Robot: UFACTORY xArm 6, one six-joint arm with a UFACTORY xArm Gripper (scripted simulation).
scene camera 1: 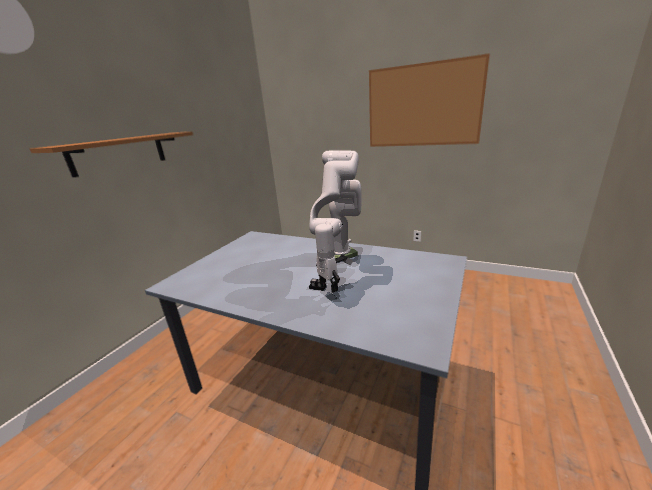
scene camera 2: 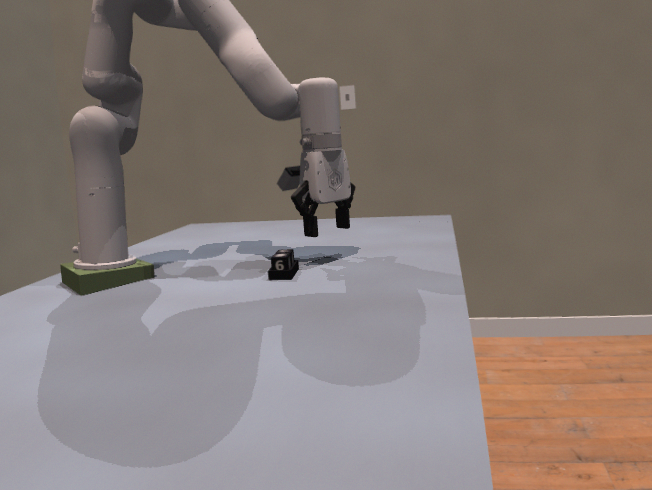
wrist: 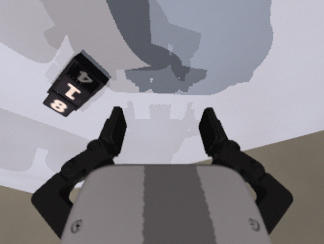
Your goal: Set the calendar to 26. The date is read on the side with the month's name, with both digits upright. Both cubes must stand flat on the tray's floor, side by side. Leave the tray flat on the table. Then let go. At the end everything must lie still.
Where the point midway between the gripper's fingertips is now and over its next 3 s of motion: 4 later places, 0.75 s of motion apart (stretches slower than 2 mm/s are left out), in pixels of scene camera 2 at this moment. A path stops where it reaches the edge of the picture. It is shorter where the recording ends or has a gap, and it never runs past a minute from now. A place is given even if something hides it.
My gripper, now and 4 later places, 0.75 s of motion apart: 327,232; 325,235; 322,238; 320,242; 316,246
